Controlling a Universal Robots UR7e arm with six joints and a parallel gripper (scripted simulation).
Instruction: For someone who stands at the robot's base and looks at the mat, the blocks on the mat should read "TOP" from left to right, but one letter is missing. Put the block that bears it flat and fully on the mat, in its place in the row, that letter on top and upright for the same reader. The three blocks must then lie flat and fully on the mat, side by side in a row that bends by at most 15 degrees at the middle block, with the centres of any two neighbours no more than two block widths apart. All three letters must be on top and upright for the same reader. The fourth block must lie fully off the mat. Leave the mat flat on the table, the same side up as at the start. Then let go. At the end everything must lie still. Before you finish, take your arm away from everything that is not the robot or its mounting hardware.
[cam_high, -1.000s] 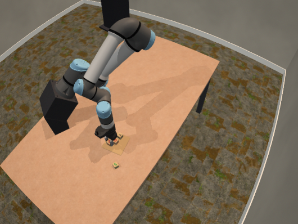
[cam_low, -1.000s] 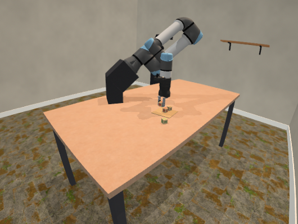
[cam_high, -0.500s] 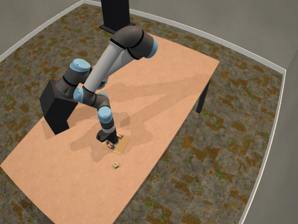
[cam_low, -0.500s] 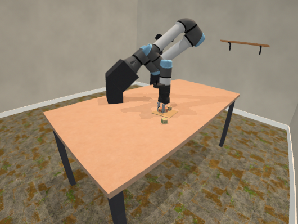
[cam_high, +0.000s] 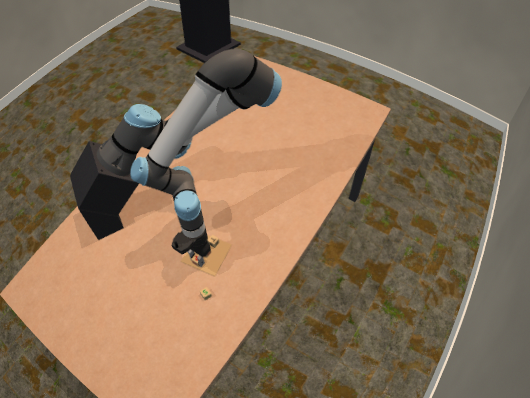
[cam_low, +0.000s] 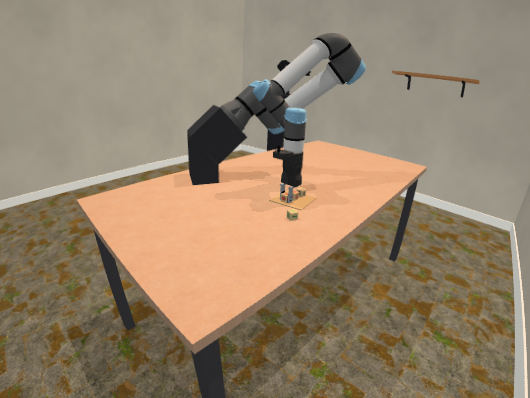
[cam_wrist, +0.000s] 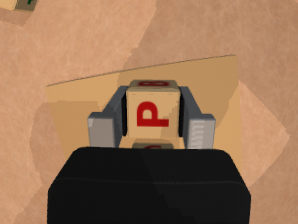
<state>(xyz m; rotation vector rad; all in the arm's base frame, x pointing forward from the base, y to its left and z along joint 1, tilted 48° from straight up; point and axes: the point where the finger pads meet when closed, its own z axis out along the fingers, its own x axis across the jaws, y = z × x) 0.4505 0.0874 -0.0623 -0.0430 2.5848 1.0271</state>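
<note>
Now: hand 50 mm to the right of the mat, 20 mm above it and 10 mm past it. Also, from my hand: T block: 90 mm to the left, 20 mm behind, 10 mm below.
</note>
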